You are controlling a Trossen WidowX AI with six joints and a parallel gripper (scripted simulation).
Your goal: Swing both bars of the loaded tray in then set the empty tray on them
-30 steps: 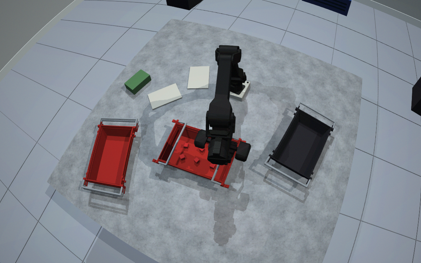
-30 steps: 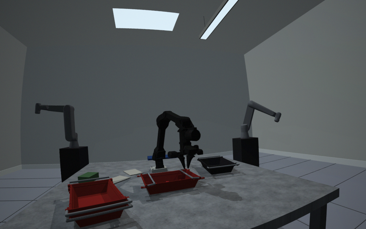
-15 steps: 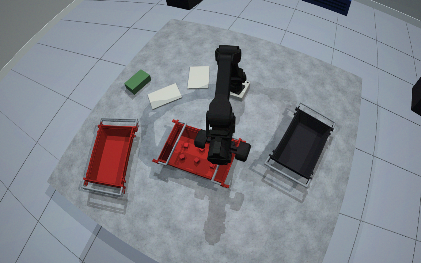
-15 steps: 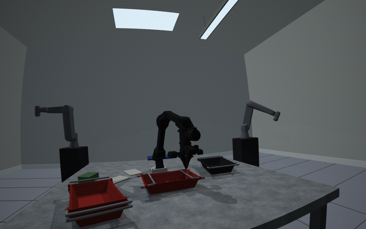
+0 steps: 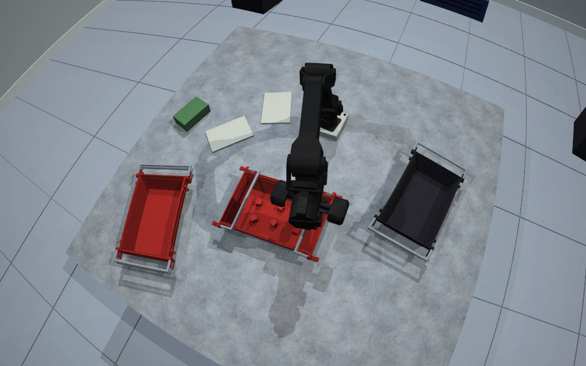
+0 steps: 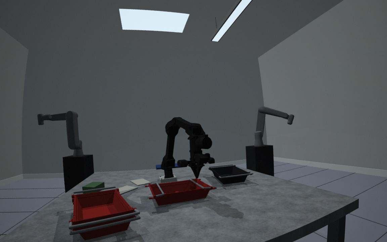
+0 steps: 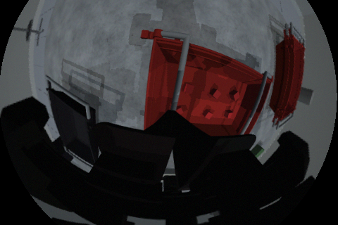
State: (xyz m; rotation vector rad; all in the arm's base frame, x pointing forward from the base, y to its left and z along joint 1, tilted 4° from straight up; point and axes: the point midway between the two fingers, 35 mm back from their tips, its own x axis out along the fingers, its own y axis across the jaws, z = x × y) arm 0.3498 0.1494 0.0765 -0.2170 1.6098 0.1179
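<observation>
The black tray is 230 mm behind my gripper tip, 250 mm to the left of it and 40 mm below it. Also, from my gripper tip: green block: 150 mm behind, 610 mm to the right, 70 mm below.
</observation>
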